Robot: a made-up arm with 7 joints. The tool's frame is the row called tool. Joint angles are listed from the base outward. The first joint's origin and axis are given. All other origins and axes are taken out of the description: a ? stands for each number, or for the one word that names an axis. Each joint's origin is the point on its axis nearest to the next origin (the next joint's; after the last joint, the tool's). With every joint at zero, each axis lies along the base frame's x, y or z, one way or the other. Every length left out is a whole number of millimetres.
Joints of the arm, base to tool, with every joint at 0 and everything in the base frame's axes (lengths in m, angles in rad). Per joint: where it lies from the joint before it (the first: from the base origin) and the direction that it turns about. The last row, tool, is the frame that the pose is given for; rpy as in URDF.
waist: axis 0 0 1 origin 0.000 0.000 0.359
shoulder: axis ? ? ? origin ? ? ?
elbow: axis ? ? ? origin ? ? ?
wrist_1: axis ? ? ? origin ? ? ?
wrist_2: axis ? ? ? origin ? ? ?
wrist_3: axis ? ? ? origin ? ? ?
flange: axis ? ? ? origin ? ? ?
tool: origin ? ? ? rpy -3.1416 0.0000 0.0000
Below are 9 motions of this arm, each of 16 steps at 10 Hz.
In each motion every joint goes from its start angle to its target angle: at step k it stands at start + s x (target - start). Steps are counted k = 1, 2, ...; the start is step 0. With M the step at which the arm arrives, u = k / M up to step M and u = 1 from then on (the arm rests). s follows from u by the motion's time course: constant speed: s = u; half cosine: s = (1 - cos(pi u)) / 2; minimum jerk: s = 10 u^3 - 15 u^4 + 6 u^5.
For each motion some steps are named. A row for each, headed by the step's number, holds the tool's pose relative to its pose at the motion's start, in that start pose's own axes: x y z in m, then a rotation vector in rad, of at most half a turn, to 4 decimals.
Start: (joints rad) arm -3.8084 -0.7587 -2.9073 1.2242 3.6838 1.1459 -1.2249
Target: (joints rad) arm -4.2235 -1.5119 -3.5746 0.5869 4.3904 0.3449 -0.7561
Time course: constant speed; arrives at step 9
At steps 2, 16:
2: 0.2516 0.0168 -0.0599 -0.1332 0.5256 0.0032
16: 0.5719 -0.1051 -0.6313 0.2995 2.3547 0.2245

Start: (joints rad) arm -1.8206 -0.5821 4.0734 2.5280 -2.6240 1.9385 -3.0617
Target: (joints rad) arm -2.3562 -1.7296 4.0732 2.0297 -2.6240 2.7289 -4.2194
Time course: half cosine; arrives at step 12
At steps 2, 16:
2: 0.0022 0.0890 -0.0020 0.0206 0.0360 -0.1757
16: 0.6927 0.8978 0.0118 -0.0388 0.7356 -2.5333

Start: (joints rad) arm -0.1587 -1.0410 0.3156 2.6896 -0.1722 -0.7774 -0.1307
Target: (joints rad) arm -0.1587 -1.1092 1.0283 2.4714 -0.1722 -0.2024 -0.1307
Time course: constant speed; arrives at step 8
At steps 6, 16:
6: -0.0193 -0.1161 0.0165 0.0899 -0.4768 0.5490
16: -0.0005 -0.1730 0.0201 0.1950 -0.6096 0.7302

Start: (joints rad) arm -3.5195 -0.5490 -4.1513 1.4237 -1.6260 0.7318 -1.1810
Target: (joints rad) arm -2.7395 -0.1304 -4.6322 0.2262 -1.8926 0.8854 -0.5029
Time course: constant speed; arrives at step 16
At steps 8, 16:
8: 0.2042 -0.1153 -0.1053 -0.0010 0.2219 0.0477
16: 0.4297 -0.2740 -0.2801 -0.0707 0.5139 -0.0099

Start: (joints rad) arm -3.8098 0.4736 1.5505 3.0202 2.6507 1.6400 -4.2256
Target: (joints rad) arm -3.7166 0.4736 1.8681 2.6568 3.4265 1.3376 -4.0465
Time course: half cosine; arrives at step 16
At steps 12, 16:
12: 0.0702 -0.0745 -0.2104 -0.0420 -1.1435 0.3453
16: 0.1020 -0.0866 -0.2402 -0.0616 -1.3378 0.4122

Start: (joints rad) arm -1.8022 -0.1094 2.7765 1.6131 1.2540 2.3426 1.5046
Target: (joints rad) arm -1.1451 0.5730 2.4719 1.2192 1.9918 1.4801 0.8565
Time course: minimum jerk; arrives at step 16
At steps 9, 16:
9: -0.1138 0.1214 0.0578 0.4142 -0.4229 -0.8215
16: -0.0985 0.1877 0.0331 0.7179 -0.8501 -1.0352

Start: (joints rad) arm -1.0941 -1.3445 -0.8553 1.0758 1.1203 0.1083 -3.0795
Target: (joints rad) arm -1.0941 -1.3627 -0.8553 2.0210 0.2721 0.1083 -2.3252
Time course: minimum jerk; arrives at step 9
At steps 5, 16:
5: -0.0869 0.2962 -0.1973 -0.4754 -0.2474 -0.0903
16: -0.1009 0.4121 -0.4067 -0.7889 -0.4376 -0.1295

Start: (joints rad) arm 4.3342 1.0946 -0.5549 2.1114 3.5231 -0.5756 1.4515
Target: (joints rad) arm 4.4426 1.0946 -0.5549 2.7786 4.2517 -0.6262 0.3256
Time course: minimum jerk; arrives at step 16
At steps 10, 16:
10: 0.1892 0.1542 -0.2262 -0.5991 0.3384 -0.5788
16: 0.2511 0.1741 -0.3419 -0.8904 0.4059 -0.7988

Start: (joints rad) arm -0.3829 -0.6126 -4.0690 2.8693 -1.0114 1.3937 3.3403
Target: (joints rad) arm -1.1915 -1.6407 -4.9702 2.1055 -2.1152 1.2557 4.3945
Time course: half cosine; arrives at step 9
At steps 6, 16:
6: 0.5140 0.4792 0.5450 1.2174 -0.6285 -1.1332
16: 0.7577 0.4156 0.6735 1.0926 -0.9418 -1.6789

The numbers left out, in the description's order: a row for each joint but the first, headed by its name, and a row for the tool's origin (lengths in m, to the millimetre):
shoulder: axis 0 1 0, xyz 0.000 0.000 0.000
elbow: axis 0 0 1, xyz 0.000 0.000 0.416
wrist_1: axis 0 -1 0, xyz 0.035 0.000 0.000
wrist_2: axis 0 0 -1, xyz 0.113 0.000 -0.500
wrist_3: axis 0 1 0, xyz 0.000 0.000 0.000
flange: axis 0 0 -1, xyz 0.065 0.000 -0.083
tool: xyz 0.000 0.000 0.000

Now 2 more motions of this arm.
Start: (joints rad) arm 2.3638 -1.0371 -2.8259 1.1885 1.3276 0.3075 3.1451
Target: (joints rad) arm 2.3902 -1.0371 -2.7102 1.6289 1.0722 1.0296 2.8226
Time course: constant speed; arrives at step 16
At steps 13, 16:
13: 0.1042 0.2057 -0.0417 -0.2370 0.5324 -0.6670
16: 0.1319 0.2428 -0.0640 -0.2813 0.6405 -0.8275

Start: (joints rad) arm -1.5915 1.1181 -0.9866 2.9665 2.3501 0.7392 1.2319
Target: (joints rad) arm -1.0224 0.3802 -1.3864 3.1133 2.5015 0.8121 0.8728
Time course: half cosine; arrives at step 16
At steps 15, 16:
15: -0.8182 0.1025 -0.2982 0.1220 -0.8698 -0.7845
16: -0.8230 0.1026 -0.3047 0.1268 -0.8775 -0.7902

